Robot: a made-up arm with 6 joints. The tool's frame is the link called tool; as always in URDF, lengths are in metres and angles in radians. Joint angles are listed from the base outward.
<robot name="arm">
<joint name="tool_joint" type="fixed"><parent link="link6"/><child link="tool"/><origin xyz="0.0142 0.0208 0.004" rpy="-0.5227 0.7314 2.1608"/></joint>
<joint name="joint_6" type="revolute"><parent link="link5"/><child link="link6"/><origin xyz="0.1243 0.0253 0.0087"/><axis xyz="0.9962 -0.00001 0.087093"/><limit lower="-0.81" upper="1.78"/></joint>
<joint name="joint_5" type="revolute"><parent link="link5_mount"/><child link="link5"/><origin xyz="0.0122 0.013 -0.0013"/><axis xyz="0.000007 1 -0.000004"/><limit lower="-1.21" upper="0.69"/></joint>
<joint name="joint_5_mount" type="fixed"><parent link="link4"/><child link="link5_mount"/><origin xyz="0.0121 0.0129 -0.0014"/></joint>
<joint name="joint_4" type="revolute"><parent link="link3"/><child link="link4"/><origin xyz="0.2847 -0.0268 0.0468"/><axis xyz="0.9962 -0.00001 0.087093"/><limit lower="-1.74" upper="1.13"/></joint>
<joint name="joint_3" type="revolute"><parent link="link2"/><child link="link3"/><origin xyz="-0.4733 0.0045 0.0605"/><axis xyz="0.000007 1 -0.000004"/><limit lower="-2.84" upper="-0.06"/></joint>
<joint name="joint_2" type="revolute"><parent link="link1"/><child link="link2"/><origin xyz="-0.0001 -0.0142 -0.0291"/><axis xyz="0.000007 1 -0.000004"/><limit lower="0.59" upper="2.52"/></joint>
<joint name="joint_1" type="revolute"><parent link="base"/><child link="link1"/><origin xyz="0.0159 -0.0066 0.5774"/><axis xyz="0 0 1"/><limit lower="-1.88" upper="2.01"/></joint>
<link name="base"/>
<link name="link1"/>
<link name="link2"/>
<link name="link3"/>
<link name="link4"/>
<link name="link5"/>
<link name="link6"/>
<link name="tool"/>
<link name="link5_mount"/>
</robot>
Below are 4 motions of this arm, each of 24 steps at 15 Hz.
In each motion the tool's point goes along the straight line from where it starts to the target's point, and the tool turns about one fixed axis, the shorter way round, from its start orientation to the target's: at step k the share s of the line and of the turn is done. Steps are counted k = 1, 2, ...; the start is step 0. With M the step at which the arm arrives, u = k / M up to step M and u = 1 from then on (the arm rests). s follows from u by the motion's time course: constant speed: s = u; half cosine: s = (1 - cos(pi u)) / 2; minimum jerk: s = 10 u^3 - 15 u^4 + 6 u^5.
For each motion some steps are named. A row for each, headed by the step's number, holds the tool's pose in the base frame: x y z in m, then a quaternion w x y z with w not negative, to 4 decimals.
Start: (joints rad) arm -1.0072 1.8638 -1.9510 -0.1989 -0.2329 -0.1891
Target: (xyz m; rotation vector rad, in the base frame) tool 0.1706 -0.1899 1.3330 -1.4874 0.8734 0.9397
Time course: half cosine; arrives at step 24
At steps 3, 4, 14, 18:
3: 0.3773 -0.5059 1.1015 0.5925 -0.5030 0.3512 0.5222
4: 0.3711 -0.4964 1.1084 0.5917 -0.5070 0.3519 0.5187
14: 0.2502 -0.3117 1.2438 0.5719 -0.5832 0.3641 0.4476
18: 0.2021 -0.2380 1.2977 0.5622 -0.6117 0.3678 0.4178

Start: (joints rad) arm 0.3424 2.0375 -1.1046 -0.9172 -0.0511 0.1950
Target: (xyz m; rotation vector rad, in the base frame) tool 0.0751 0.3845 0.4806 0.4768 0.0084 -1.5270
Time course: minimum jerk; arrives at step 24
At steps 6, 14, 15, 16, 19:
6: 0.4767 0.2075 0.5756 0.1759 0.1802 -0.2565 -0.9332
14: 0.2304 0.3161 0.5173 0.5189 0.2110 -0.1029 -0.8220
15: 0.1984 0.3302 0.5098 0.5586 0.2127 -0.0812 -0.7976
16: 0.1691 0.3431 0.5028 0.5936 0.2137 -0.0612 -0.7735
19: 0.1040 0.3718 0.4874 0.6667 0.2143 -0.0163 -0.7137

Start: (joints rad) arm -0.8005 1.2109 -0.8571 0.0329 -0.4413 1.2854
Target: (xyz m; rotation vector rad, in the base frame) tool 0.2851 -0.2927 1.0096 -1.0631 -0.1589 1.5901
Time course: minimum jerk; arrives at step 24
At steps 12, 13, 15, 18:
12: 0.2707 -0.2624 1.0003 0.6460 -0.4264 -0.2873 0.5642
13: 0.2729 -0.2671 1.0018 0.6376 -0.4326 -0.2540 0.5847
15: 0.2772 -0.2760 1.0045 0.6187 -0.4423 -0.1901 0.6208
18: 0.2821 -0.2864 1.0077 0.5921 -0.4505 -0.1141 0.6584

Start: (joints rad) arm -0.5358 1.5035 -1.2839 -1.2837 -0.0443 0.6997
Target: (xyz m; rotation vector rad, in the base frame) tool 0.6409 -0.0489 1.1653 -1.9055 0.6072 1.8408
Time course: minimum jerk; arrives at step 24
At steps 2, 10, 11, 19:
2: 0.4189 -0.2487 0.9300 0.4111 -0.3483 0.3174 0.7803
10: 0.4951 -0.1801 1.0108 0.3488 -0.4744 0.2891 0.7548
11: 0.5120 -0.1649 1.0287 0.3339 -0.5010 0.2820 0.7470
19: 0.6265 -0.0619 1.1500 0.2248 -0.6667 0.2262 0.6737

